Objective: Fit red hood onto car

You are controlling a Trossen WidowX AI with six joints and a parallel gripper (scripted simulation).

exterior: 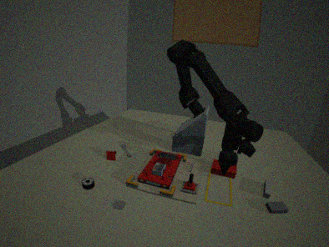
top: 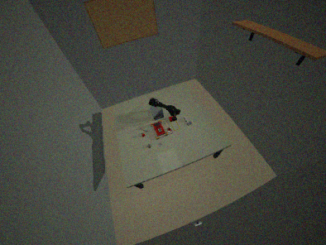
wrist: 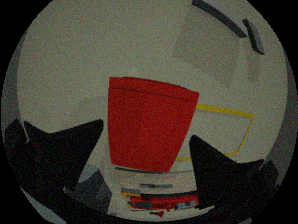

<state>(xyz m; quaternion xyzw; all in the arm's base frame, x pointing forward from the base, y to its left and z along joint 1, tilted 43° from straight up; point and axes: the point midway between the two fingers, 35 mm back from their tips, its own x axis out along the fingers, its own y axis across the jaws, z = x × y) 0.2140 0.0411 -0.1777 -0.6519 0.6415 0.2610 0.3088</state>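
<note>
Right now the red hood is right at my gripper tip. Round my gripper tip: dark wheel: 41 cm to the right, 28 cm ahead, 1 cm below; then grey engine block: 22 cm to the right, 12 cm ahead, 1 cm above.
</note>
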